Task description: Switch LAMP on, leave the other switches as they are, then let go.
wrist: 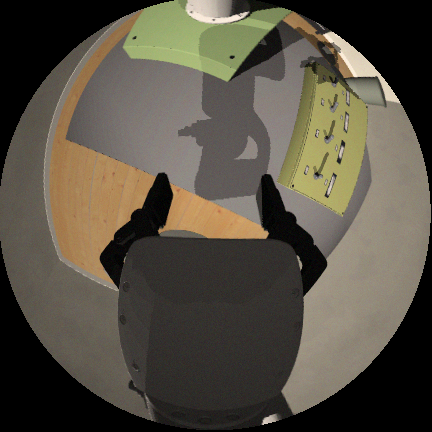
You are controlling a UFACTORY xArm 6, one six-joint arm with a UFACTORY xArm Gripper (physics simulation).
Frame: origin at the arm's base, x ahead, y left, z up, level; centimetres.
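Seen in the pictures: gripper, between the fingertips: (pixel 213 182).
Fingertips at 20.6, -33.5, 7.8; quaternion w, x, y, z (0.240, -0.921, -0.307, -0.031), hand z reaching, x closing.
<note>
Offsets run from my fingertips to a thing's top centre, as dx, dy, dz. "pt": to the spot under its first point. Level surfaces: height alone.
A yellow-green switch panel @(dz -14.5) (pixel 308 161) stands at the right of the wrist view. It carries a row of several toggle switches, among them a near one (pixel 320 167), one behind it @(pt +20.2, +27.8, -9.8) (pixel 329 132) and a further one @(pt +16.7, +38.6, -10.1) (pixel 334 103); another sits at the far end, partly in shadow. White labels lie beside the switches, too small to read, so I cannot tell which one is LAMP. My gripper (pixel 213 182) is open and empty, above the table and to the left of the panel, apart from it.
A green base plate (pixel 175 37) with the arm's white base (pixel 212 7) is at the top. A grey mat @(dz -21.6) (pixel 135 95) covers part of the wooden table (pixel 82 185). A grey-green cylindrical object (pixel 371 91) stands beyond the panel. A grey disc (pixel 182 233) shows partly behind the gripper body.
</note>
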